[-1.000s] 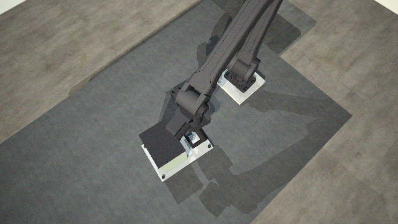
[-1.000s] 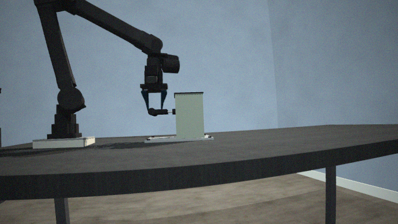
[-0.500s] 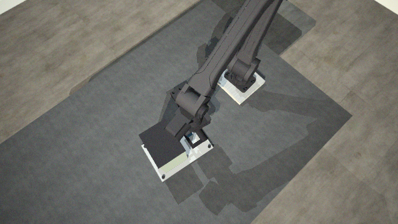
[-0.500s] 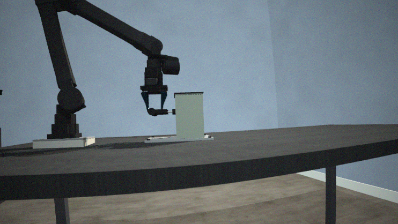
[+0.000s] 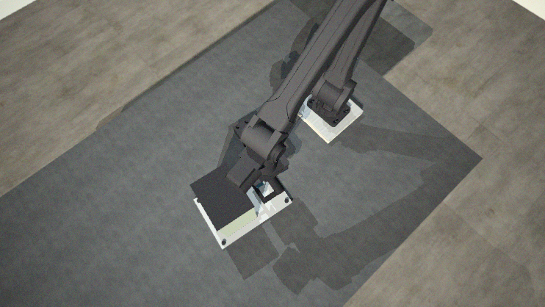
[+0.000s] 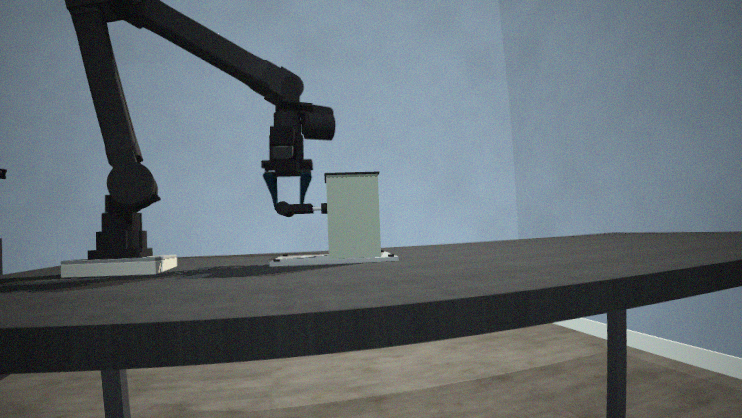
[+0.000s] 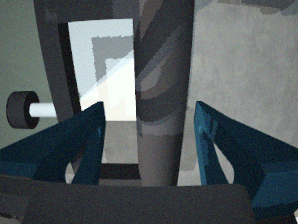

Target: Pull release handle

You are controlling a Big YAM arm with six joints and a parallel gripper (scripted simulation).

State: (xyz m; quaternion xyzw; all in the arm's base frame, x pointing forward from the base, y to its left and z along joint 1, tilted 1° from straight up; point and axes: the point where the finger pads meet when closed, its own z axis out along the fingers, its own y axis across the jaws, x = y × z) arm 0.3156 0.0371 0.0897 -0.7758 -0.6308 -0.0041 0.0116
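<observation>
My gripper is now 5 cm short of the release handle, 1 cm to the left of it and 1 cm above it.
</observation>
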